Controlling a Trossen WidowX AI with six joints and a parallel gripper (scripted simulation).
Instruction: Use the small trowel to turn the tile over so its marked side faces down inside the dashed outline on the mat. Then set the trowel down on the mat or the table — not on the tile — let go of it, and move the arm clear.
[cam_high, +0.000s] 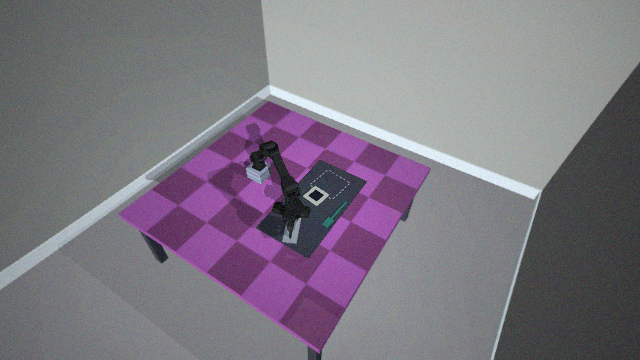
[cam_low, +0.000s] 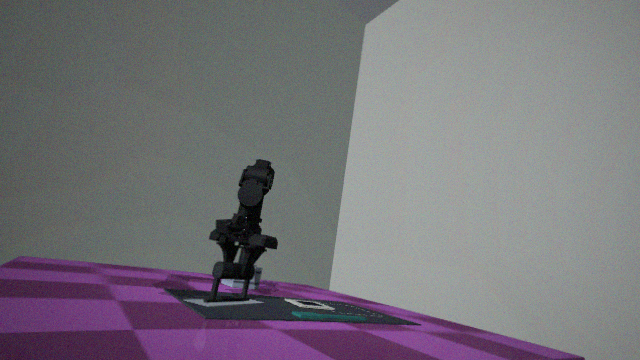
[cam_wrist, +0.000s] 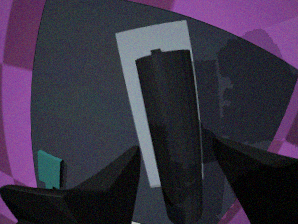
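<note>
Right now the trowel is 3 cm below my gripper tip, 2 cm to the left of it and 1 cm behind it. Round my gripper tip: tool-shaped bar (18 cm to the left, 15 cm ahead, 6 cm below); then dark mat (21 cm to the left, 8 cm below, 2 cm ahead); then tile (25 cm to the left, 6 cm below, 1 cm behind).
</note>
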